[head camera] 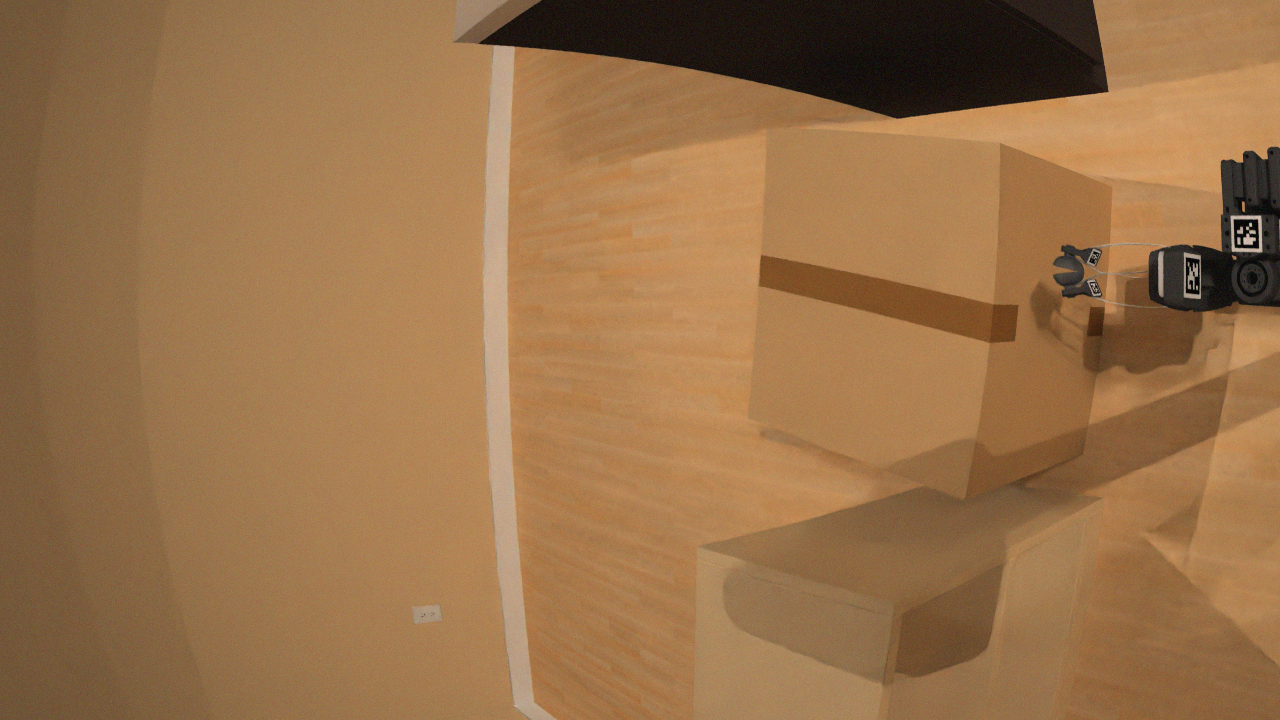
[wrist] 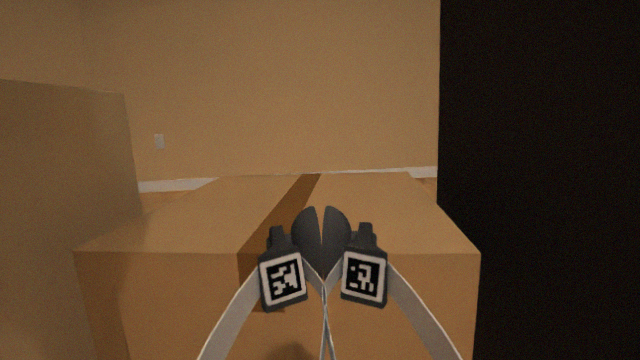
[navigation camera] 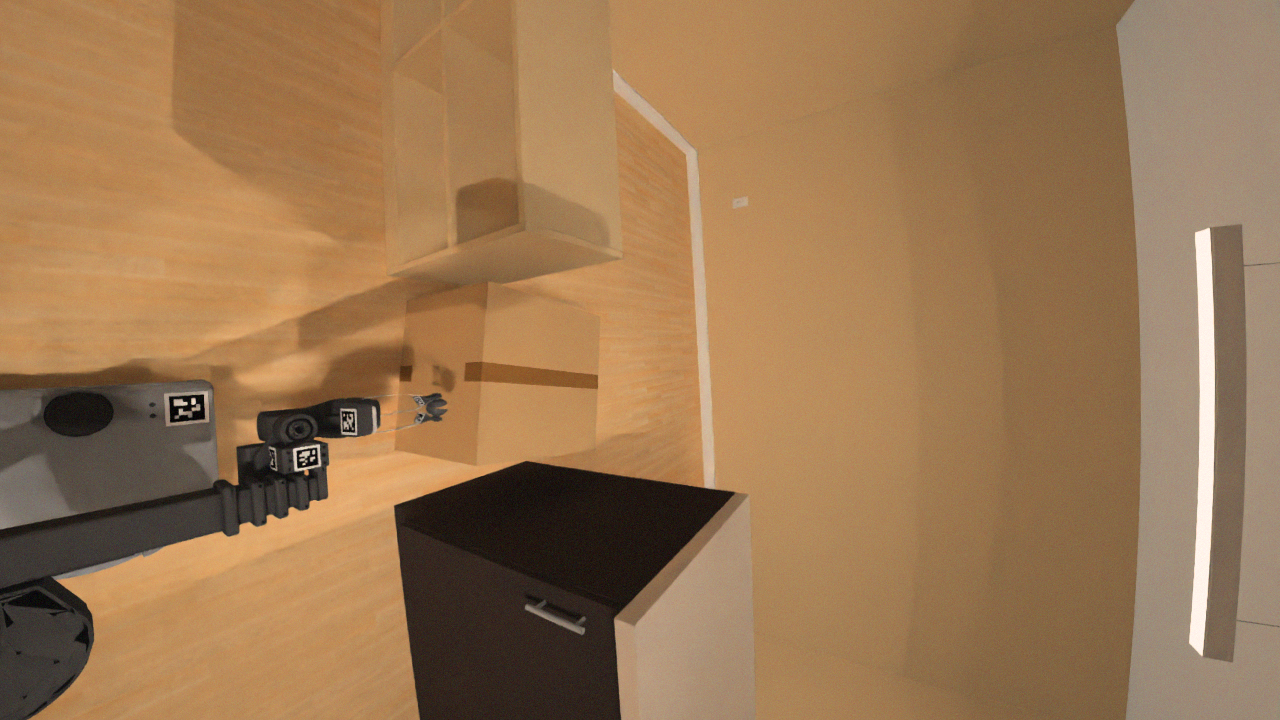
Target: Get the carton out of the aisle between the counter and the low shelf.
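Pixels of known places: gripper, fingertip midpoint: (head camera: 1054,270) (navigation camera: 446,406); robot's base, origin of the base link: (navigation camera: 81,411).
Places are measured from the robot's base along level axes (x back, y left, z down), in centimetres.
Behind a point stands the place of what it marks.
The carton (head camera: 868,214) {x 9.8, y -83.2, z -40.6 cm} (navigation camera: 541,331) {x -14.6, y -81.8, z -40.6 cm} (wrist: 175,300) is a large brown box with a darker tape stripe. It stands upright on the floor between the dark counter (head camera: 805,53) {x 34.3, y -89.9, z -44.5 cm} (navigation camera: 572,528) {x 34.8, y -70.9, z -59.1 cm} (wrist: 540,175) and the low shelf (head camera: 895,546) {x -34.1, y -73.7, z -43.5 cm} (navigation camera: 568,134) {x -61.5, y -73.2, z -61.0 cm} (wrist: 60,175). A corner of it is close to the shelf's end. My gripper (head camera: 1066,271) {x 2.5, y -46.8, z -48.2 cm} (navigation camera: 435,408) {x 2.5, y -46.8, z -48.2 cm} (wrist: 320,231) {x 2.5, y -46.8, z -48.2 cm} is shut and empty, at the carton's near face, a little right of the tape in the wrist view. Whether the fingertips touch the face cannot be told. The gripper's shadow falls on that face.
A wall (head camera: 313,313) {x -7.1, y -286.0, z -74.5 cm} (navigation camera: 823,358) {x -0.6, y -286.3, z -90.7 cm} (wrist: 280,90) with a white baseboard (head camera: 498,313) {x -10.1, y -284.7, z -3.6 cm} (navigation camera: 701,313) {x -38.6, y -283.9, z -4.9 cm} stands beyond the carton. A wall outlet (head camera: 426,614) {x -116.9, y -282.8, z -40.4 cm} (navigation camera: 740,202) {x -116.7, y -282.6, z -40.3 cm} (wrist: 159,141) is on it. My base (navigation camera: 107,465) {x 8.7, y -2.7, z -16.0 cm} is on the near side of the carton.
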